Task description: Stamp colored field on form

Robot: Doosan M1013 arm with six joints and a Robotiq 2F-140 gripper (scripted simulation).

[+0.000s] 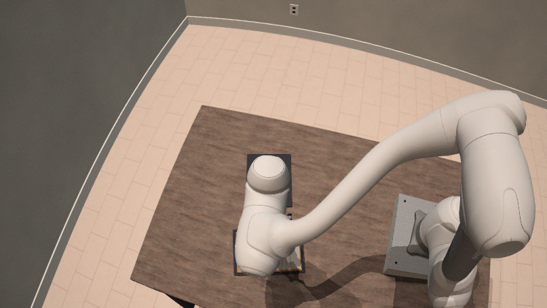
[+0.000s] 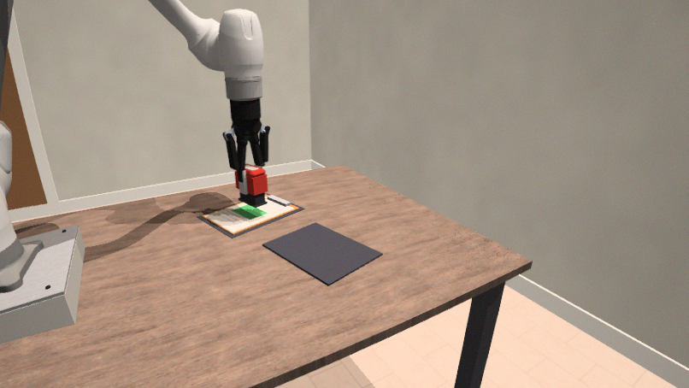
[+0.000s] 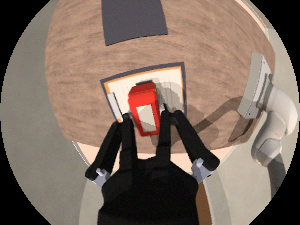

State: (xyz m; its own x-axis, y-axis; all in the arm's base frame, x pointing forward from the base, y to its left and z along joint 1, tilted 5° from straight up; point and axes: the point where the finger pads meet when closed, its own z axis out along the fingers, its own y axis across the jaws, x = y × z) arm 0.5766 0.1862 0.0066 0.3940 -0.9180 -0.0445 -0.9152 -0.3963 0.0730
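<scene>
My gripper is now 100 mm above the clipboard, 30 mm to the right of it and 10 mm short of it. Round my hand: mat: 250 mm to the right, 110 mm below, 100 mm ahead; then stamp: 20 mm below.
</scene>
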